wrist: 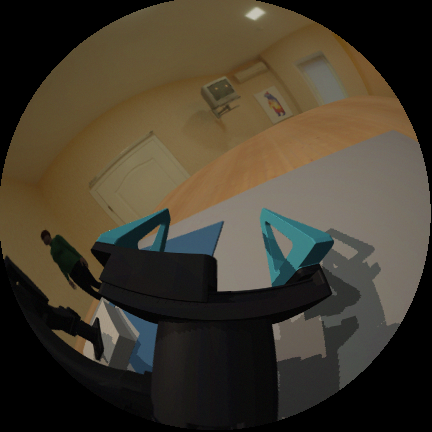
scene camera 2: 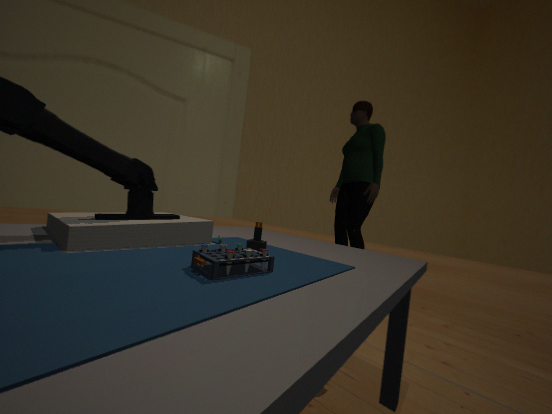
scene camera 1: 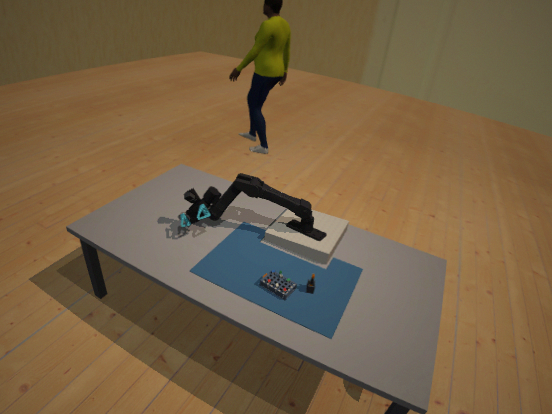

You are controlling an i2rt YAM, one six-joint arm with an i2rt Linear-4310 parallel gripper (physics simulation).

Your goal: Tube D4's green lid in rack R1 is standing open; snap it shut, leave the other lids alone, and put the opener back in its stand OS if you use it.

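Pixels of known places: gripper, between the fingertips: [wrist: 214, 212] [scene camera 1: 189, 222]; arm's base, origin of its link: [wrist: 97, 336] [scene camera 2: 140, 218] [scene camera 1: 306, 230].
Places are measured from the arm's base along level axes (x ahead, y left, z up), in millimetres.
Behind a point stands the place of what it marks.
Rack R1 [scene camera 1: 273, 291] {z -51, x 394, y 100 mm} [scene camera 2: 215, 270] {z -37, x 405, y 39 mm} stands on the blue mat and holds several tubes with coloured lids. One small green lid [scene camera 2: 219, 239] {z -1, x 330, y 79 mm} stands upright at the rack's far side in scene camera 2; it also shows as a green speck in scene camera 1. Labels are too small to read, so I cannot confirm which is D4. The dark opener with orange tips [scene camera 1: 313, 277] {z 29, x 288, y 213 mm} [scene camera 2: 258, 232] {z 7, x 285, y 206 mm} stands upright in its black stand OS [scene camera 1: 310, 288] {z -25, x 298, y 216 mm} [scene camera 2: 256, 244] {z -21, x 292, y 198 mm}, beside the rack. My gripper [scene camera 1: 194, 216] {z 64, x 417, y -376 mm} [wrist: 214, 212] {z 64, x 417, y -376 mm} is open and empty, above the grey table, far from rack and stand.
The arm's white base block [scene camera 1: 295, 251] {z -49, x 117, y 24 mm} [scene camera 2: 140, 235] {z -28, x 124, y -18 mm} [wrist: 118, 342] {z -16, x 121, y -148 mm} stands at the back edge of the blue mat [scene camera 1: 225, 265] {z -52, x 415, y -149 mm} [scene camera 2: 125, 295] {z -53, x 418, y -82 mm} [wrist: 197, 241] {z -53, x 481, y -177 mm}. The mat lies on the grey table [scene camera 1: 395, 300] {z -56, x 80, y 528 mm} [scene camera 2: 220, 345] {z -56, x 556, y -28 mm}. People [scene camera 1: 272, 47] [scene camera 2: 363, 155] stand beyond the table.
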